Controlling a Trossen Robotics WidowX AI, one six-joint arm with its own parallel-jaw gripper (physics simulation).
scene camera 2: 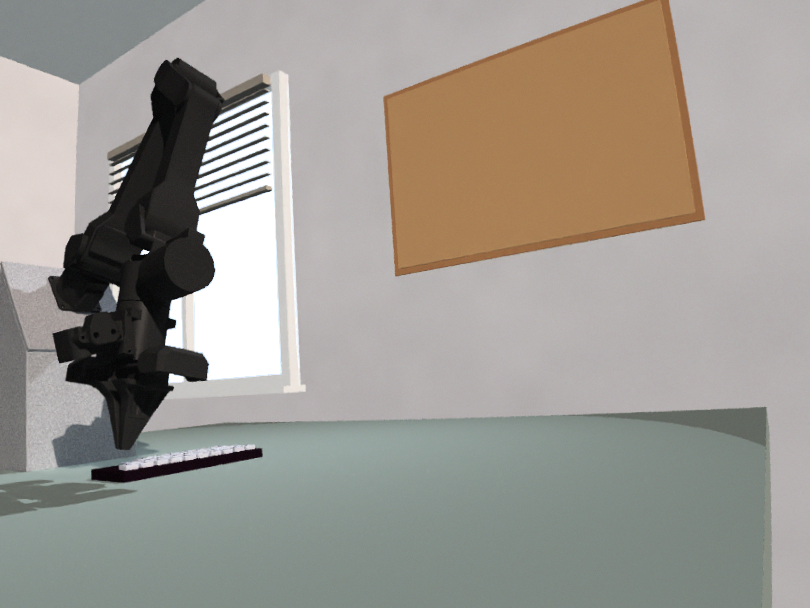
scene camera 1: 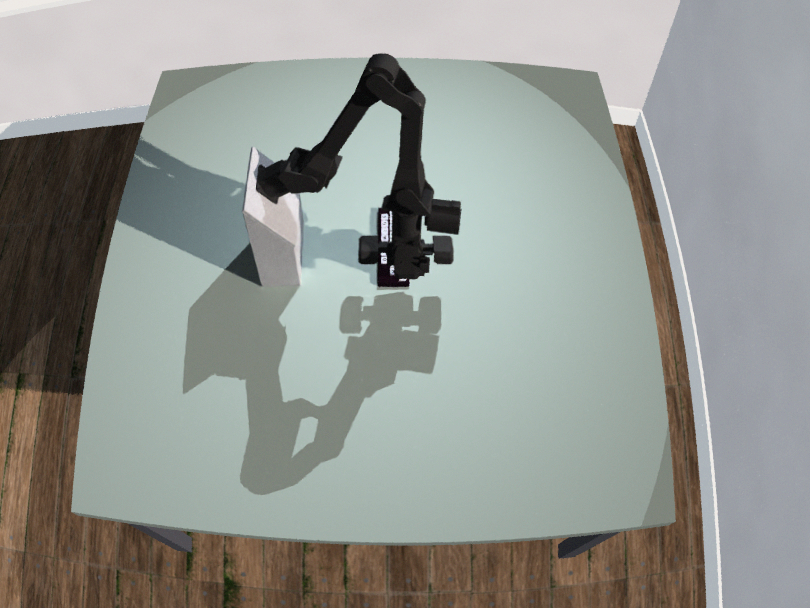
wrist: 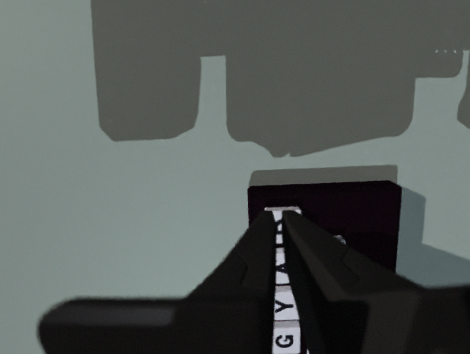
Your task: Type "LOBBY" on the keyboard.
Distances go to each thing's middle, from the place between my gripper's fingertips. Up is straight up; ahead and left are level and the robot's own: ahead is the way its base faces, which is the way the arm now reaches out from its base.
Labels:
My hand is 2 cm past the dark keyboard (scene camera 2: 113, 474), 9 cm to the right of it and 3 cm above it.

